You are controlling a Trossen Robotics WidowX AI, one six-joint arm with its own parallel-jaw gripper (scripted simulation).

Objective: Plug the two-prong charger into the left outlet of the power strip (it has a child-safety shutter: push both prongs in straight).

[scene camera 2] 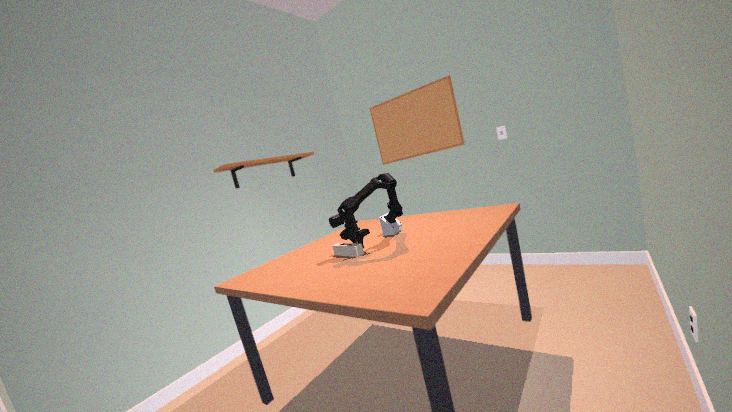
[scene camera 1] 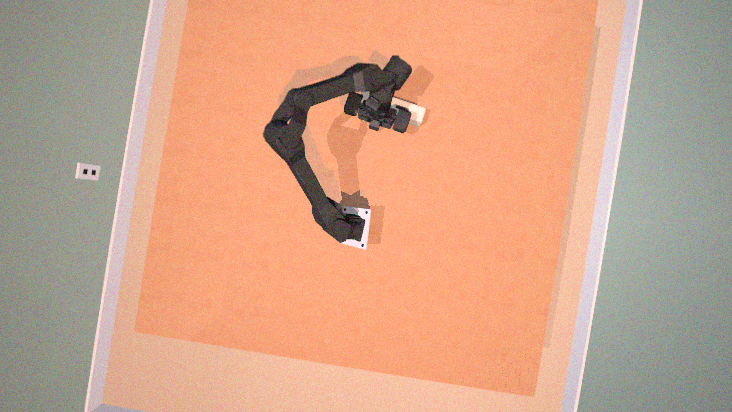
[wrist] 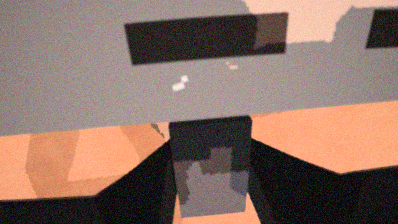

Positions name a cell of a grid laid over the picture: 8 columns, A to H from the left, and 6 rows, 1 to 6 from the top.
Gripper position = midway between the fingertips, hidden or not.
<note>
In view: my gripper (scene camera 1: E2).
My gripper shows as well in the wrist view (wrist: E4).
</note>
